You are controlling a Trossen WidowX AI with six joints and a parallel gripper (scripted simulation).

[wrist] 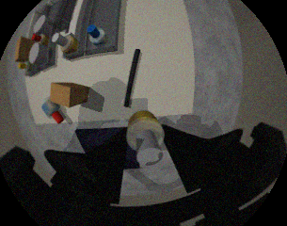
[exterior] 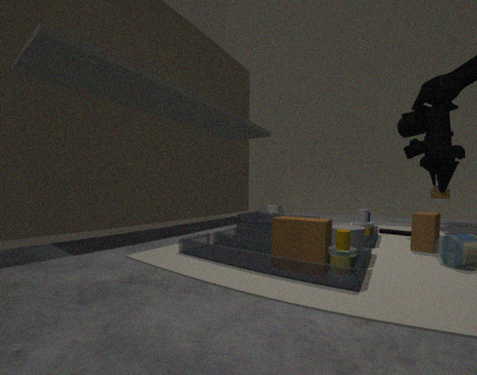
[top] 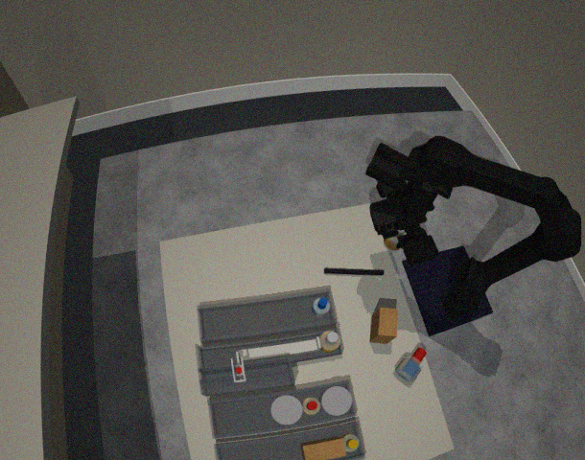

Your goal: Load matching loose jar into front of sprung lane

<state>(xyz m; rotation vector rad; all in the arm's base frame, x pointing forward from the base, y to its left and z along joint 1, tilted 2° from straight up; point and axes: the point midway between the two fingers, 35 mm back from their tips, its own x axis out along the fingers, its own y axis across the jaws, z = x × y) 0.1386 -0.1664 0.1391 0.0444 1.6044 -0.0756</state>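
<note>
Right now the black rod is 8 cm ahead of my gripper tip, 1 cm to the left of it and 11 cm below it. The rest, counted from my gripper tip: red mark: 38 cm ahead, 16 cm to the left, 4 cm below.
</note>
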